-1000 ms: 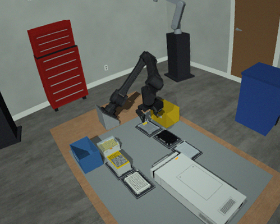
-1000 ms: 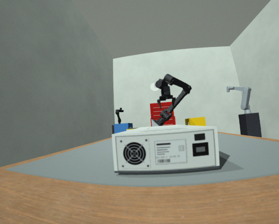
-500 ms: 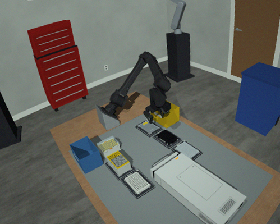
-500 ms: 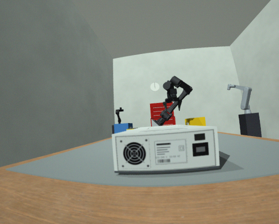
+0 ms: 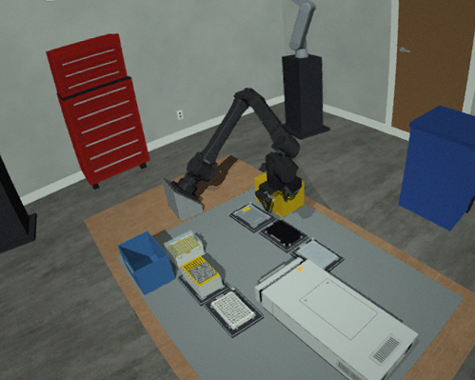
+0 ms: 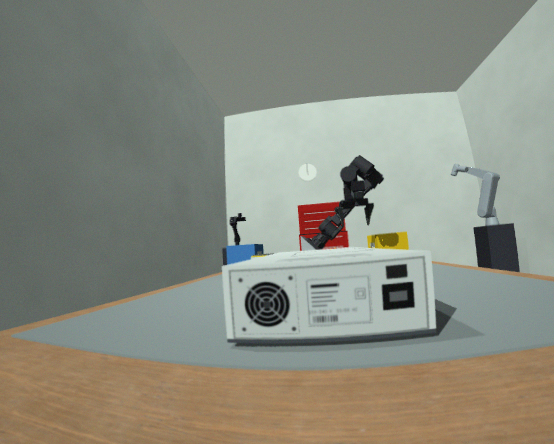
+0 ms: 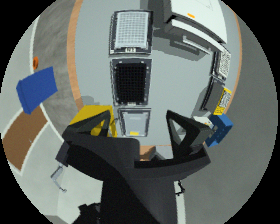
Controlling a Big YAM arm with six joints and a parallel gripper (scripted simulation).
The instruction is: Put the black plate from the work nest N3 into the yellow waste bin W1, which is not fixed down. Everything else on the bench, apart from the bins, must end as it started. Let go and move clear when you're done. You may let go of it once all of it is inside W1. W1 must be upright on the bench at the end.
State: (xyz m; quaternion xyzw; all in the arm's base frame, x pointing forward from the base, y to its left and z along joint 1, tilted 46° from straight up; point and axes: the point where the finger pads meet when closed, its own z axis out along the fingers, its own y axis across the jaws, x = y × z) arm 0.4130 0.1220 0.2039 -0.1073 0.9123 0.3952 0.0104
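My gripper is now 20 mm to the right of the black plate and 140 mm above it. The rest, counted from my hand: white well plate 230 mm ahead, 320 mm to the right, 140 mm below; then yellow waste bin 190 mm behind, 130 mm to the left, 130 mm below; then large white instrument 410 mm ahead, 100 mm to the right, 120 mm below.
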